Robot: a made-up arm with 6 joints.
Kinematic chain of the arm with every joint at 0, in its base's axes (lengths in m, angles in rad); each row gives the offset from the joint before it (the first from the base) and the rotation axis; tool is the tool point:
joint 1: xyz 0 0 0.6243 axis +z
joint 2: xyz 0.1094 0 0 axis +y
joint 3: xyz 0 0 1.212 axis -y
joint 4: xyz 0 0 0.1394 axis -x
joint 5: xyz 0.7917 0 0 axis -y
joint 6: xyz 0.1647 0 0 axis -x
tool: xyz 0 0 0
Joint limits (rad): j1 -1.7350..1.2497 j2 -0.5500..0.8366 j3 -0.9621..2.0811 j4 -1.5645..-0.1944 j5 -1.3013..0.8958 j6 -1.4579..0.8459
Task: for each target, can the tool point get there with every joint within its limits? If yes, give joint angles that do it. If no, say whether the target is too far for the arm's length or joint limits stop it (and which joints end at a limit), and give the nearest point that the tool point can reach.
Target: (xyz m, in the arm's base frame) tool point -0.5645 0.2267 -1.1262
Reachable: no: joint limits stop it (at a limit: joint 1, joint 2, joint 3) | nearest point 0.2361 0.8621 0.4943 | short by 1.916 m
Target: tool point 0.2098 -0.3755 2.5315
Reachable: yes | joints -0.9345 -0.2495 0.4212 -0.8135 0.4717 -0.1595
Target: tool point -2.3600 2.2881 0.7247
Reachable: no: too far | nearest point -1.0300 0.9986 1.8630 | short by 2.174 m
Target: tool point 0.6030 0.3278 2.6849
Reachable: yes | joints 0.6330 0.3564 1.5579 -1.0218 0.7176 0.4091
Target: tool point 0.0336 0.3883 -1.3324
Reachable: no: joint limits stop it (at a limit: joint 1, joint 2, joint 3) | nearest point 0.2831 0.8743 0.4759 | short by 1.889 m
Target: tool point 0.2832 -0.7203 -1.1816
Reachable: no: joint limits stop it (at a limit: joint 2, joint 3, joint 4) | nearest point 0.3469 -0.8823 0.4699 | short by 1.661 m
